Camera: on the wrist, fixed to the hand. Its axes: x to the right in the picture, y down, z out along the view.
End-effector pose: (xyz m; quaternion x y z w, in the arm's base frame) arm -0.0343 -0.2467 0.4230 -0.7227 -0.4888 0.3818 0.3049
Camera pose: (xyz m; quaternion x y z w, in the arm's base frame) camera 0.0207 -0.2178 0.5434 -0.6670 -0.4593 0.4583 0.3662
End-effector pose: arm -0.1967 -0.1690 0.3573 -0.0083 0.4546 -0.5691 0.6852
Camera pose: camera -0.3285 -0.1506 0.3316 0.0430 0.3631 -0.6190 0.6951
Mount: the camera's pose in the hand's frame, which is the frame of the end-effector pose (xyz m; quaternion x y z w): 0.0093 -0.0817 -0.1077 0.1100 -0.0376 -0.0060 0.9932
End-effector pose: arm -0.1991 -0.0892 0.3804 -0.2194 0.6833 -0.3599 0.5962
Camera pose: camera -0.3162 -0.1239 0.4391 -0.1700 0.6153 -0.4279 0.6398
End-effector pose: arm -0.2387 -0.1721 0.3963 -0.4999 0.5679 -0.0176 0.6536
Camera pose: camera -0.2727 -0.2866 0.4602 -0.4287 0.5346 -0.0651 0.7254
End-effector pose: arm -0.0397 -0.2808 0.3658 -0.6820 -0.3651 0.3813 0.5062
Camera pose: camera 0.0511 -0.2989 0.4647 -0.6051 -0.3438 0.4415 0.5663
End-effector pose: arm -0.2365 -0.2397 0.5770 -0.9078 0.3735 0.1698 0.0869
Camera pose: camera -0.1463 -0.2187 0.6759 -0.8879 0.3809 0.1612 0.2012
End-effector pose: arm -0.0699 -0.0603 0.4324 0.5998 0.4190 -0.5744 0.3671
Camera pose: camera -0.1044 0.0707 0.4341 0.6120 0.3428 -0.6413 0.3109
